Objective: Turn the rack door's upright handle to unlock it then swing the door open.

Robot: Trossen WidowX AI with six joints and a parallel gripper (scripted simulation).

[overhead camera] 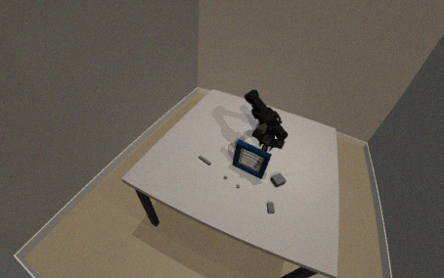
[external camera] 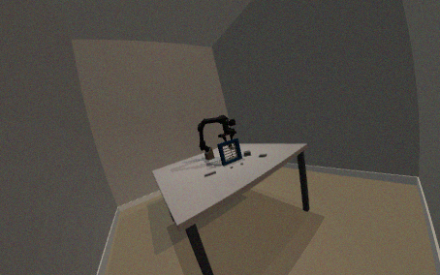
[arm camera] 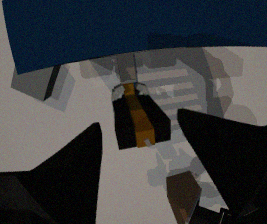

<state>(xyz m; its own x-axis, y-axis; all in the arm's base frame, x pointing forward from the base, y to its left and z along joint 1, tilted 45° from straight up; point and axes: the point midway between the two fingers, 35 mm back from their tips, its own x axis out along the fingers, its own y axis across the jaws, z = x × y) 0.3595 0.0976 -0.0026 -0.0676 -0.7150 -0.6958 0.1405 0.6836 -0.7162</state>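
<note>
Right now my gripper tip is 10 mm past the upright handle and 50 mm above it. The rest, counted from my gripper tip: grey block: 60 mm ahead, 150 mm to the left, 160 mm below; then grey bar: 110 mm ahead, 340 mm to the right, 170 mm below.
</note>
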